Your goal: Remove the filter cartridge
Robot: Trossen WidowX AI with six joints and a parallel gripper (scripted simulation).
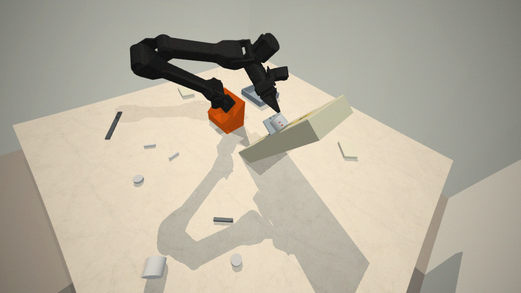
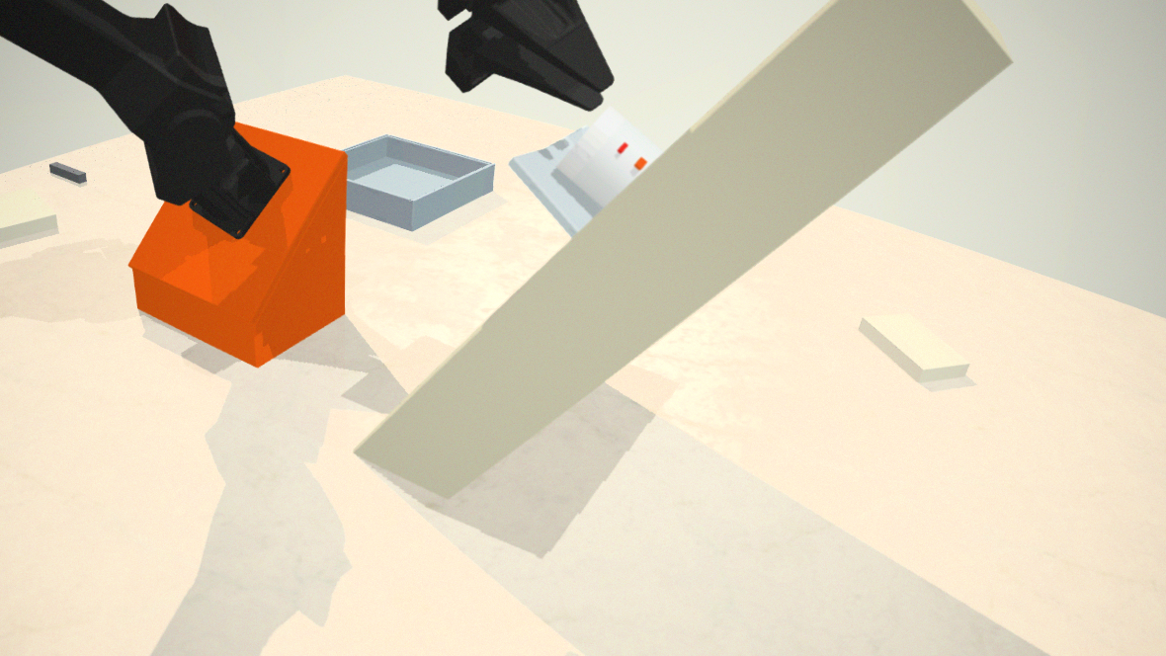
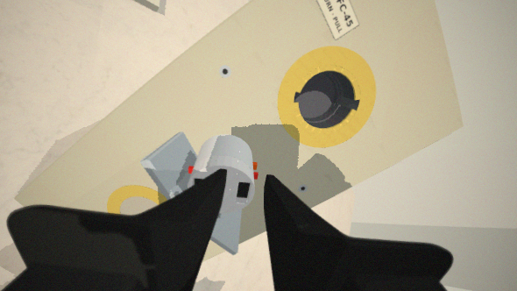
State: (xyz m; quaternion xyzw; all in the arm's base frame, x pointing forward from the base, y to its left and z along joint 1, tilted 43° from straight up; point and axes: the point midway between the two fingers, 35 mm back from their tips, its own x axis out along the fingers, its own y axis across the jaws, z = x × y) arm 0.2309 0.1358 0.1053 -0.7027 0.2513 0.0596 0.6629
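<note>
My gripper tip is now 3 cm above the filter cartridge and 1 cm short of it. Round my gripper tip: grey tray (36 cm behind, 25 cm to the left, 21 cm below); then cream service panel (5 cm below, 5 cm ahead).
</note>
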